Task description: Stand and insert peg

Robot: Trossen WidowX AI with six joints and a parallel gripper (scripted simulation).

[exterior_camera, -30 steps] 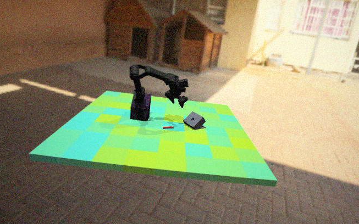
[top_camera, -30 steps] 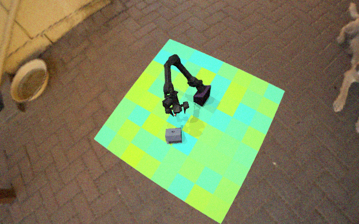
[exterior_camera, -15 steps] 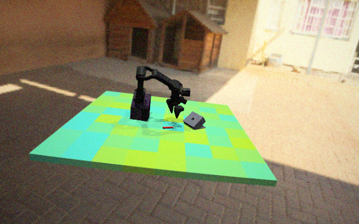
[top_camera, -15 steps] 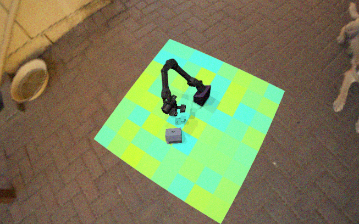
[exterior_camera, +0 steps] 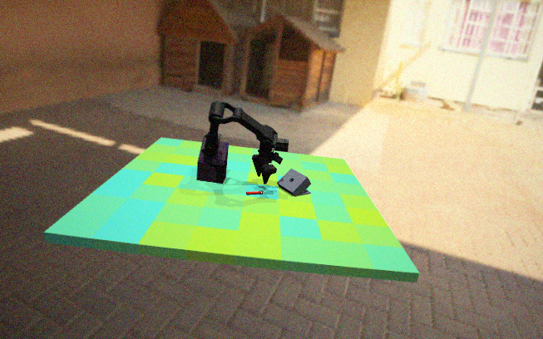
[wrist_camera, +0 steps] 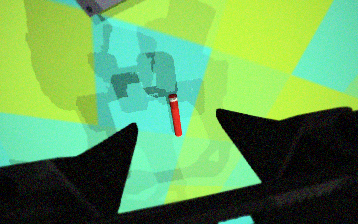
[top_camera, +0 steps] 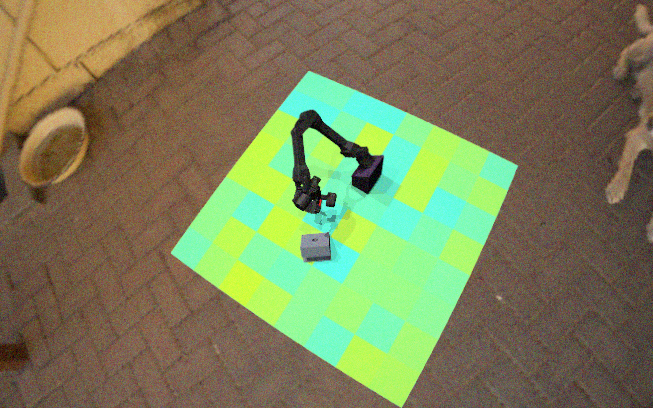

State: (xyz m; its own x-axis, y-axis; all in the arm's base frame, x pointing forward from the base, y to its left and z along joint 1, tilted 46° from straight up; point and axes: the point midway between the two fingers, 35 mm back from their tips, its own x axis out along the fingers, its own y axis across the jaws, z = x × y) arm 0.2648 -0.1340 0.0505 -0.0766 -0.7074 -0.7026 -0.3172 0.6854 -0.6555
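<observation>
Now: gripper tip 10 mm past the red peg and 70 mm above it. The rest, counted from my gripper tip: grey sloped panel (170 mm ahead, 90 mm to the left, 30 mm below).
</observation>
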